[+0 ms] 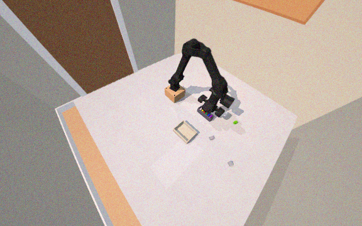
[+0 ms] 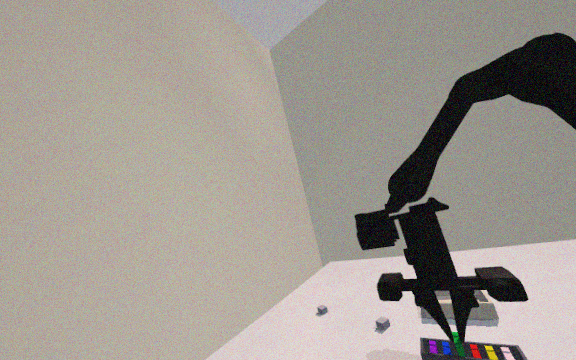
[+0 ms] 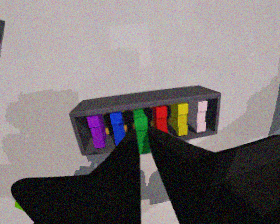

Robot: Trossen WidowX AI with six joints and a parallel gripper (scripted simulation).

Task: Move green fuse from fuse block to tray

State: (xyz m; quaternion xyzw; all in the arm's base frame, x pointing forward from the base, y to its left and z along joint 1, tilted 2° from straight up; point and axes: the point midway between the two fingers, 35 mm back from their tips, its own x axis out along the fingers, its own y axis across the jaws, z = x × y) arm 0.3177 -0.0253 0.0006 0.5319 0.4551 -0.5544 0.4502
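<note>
Now: the tray 21 cm to the right of my gripper tip, 5 cm below it and 5 cm behind it. The rest, counted from my gripper tip: green fuse 1 cm below.
</note>
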